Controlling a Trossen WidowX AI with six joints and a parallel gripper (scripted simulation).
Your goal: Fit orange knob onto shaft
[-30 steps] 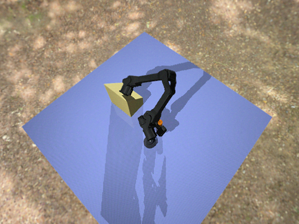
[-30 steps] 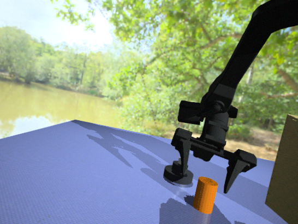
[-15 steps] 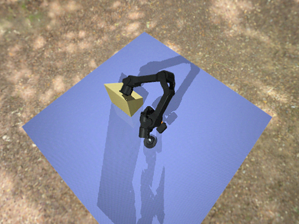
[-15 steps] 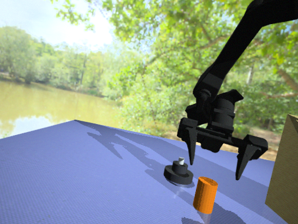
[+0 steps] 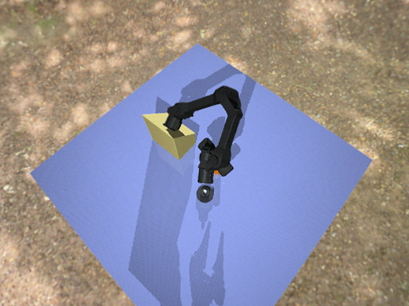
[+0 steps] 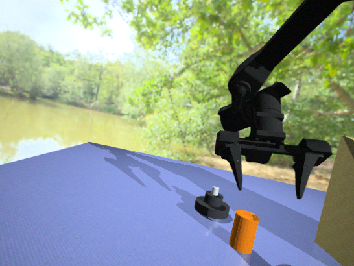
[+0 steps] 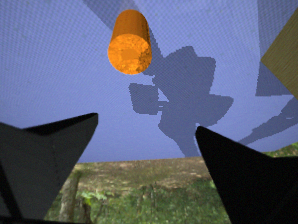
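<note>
Now: the orange knob 10 mm ahead of my gripper tip, 30 mm to the right of it and 70 mm below it. Round my gripper tip: round pedestal 30 mm ahead, 170 mm to the right, 80 mm below.
</note>
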